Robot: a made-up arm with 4 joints.
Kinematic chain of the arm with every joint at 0, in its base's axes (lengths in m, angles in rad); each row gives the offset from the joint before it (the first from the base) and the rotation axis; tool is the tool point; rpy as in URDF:
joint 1: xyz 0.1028 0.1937 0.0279 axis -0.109 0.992 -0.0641
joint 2: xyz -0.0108 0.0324 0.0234 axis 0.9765 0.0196 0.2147
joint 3: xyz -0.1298 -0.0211 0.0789 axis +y
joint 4: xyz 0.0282 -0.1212 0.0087 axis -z
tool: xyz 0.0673 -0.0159 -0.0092 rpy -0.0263 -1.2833 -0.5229
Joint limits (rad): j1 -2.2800..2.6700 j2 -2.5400..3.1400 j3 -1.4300..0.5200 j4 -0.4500..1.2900
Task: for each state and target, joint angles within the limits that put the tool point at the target. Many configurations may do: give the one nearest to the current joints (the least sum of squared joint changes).
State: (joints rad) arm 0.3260 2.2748 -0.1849 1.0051
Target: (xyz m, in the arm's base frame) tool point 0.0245 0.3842 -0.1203
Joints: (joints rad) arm 0.2102 2.8028 -0.2214 1.1515
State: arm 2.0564 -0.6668 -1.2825 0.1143
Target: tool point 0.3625 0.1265 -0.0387
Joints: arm 2.4156 -0.2646 -1.3468 0.3063
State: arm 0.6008 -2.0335 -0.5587 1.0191
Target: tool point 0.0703 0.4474 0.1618
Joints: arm 0.4955 -2.1442 -0.5492 1.0136
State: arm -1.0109 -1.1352 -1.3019 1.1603
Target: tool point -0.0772 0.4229 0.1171
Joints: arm -0.4558 -1.8890 -1.1230 0.8275
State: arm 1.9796 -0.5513 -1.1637 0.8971
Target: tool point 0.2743 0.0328 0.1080
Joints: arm 1.9813 0.1124 -0.9751 0.9393
